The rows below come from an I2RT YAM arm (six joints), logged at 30 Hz.
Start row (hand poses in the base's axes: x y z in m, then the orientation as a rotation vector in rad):
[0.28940 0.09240 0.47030 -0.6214 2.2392 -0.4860]
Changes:
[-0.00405 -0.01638 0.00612 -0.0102 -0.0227 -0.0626]
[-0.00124 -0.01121 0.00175 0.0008 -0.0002 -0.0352]
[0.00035 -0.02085 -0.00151 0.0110 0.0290 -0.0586]
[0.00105 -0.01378 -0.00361 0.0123 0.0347 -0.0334]
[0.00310 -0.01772 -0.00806 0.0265 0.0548 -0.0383]
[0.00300 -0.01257 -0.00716 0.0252 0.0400 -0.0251]
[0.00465 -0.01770 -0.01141 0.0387 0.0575 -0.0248]
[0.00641 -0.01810 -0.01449 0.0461 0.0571 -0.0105]
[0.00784 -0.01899 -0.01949 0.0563 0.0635 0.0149]
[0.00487 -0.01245 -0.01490 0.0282 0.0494 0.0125]
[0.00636 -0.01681 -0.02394 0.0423 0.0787 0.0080]
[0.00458 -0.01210 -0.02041 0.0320 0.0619 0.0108]
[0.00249 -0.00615 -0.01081 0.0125 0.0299 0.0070]
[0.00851 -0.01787 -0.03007 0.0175 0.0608 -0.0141]
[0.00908 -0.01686 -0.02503 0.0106 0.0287 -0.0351]
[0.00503 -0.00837 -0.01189 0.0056 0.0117 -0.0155]
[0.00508 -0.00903 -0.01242 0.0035 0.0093 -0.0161]
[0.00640 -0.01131 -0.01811 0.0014 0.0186 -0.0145]
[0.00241 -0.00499 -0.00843 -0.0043 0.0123 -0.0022]
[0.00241 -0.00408 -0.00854 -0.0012 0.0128 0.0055]
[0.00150 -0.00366 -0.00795 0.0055 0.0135 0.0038]
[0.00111 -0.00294 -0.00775 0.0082 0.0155 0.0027]
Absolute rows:
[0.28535 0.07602 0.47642 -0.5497 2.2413 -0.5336]
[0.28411 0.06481 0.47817 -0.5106 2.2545 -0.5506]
[0.28446 0.04396 0.47666 -0.4509 2.3050 -0.5634]
[0.28551 0.03018 0.47305 -0.4201 2.3517 -0.5614]
[0.28861 0.01246 0.46499 -0.3836 2.4215 -0.5423]
[0.29161 -0.00011 0.45783 -0.3570 2.4722 -0.5191]
[0.29626 -0.01781 0.44642 -0.3305 2.5414 -0.4767]
[0.30267 -0.03591 0.43193 -0.3182 2.6064 -0.4175]
[0.31051 -0.05490 0.41244 -0.3367 2.6705 -0.3333]
[0.31538 -0.06735 0.39754 -0.3572 2.7175 -0.2868]
[0.32174 -0.08416 0.37360 -0.3748 2.7939 -0.2170]
[0.32632 -0.09626 0.35319 -0.3953 2.8517 -0.1606]
[0.32881 -0.10241 0.34238 -0.4085 2.8789 -0.1366]
[0.33732 -0.12028 0.31231 -0.3958 2.9410 -0.1030]
[0.34640 -0.13714 0.28728 -0.3471 2.9761 -0.0869]
[0.35143 -0.14551 0.27539 -0.3250 2.9903 -0.0785]
[0.35651 -0.15454 0.26297 -0.3018 3.0022 -0.0736]
[0.36291 -0.16585 0.24486 -0.2822 3.0230 -0.0704]
[0.36532 -0.17084 0.23643 -0.2807 3.0358 -0.0756]
[0.36773 -0.17492 0.22789 -0.2907 3.0476 -0.0755]
[0.36923 -0.17858 0.21994 -0.2978 3.0600 -0.0652]
[0.37034 -0.18152 0.21219 -0.3034 3.0744 -0.0504]

